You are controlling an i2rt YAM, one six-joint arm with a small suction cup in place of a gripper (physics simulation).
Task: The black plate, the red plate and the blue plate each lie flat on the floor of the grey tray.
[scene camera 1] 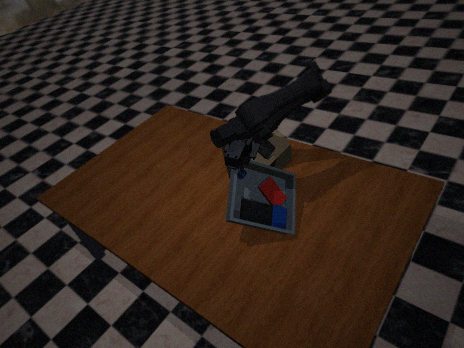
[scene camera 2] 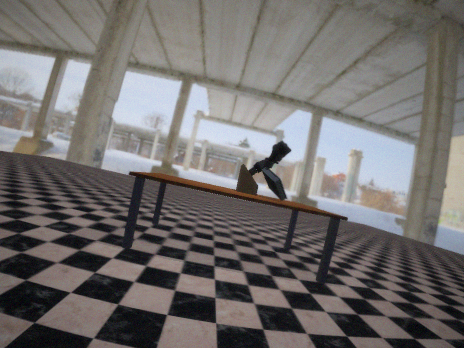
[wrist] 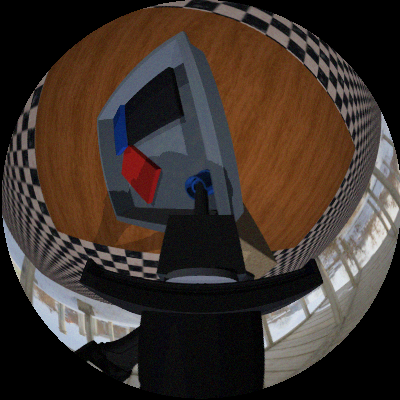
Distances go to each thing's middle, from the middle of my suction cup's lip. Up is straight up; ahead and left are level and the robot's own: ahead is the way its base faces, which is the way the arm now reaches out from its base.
Labels:
My suction cup is 9 cm to the right of the red plate (wrist: 142,173), 9 cm above it and 4 cm past it. The rest, counted from my suction cup: black plate (wrist: 157,103) (10 cm below, 9 cm to the left, 6 cm ahead).

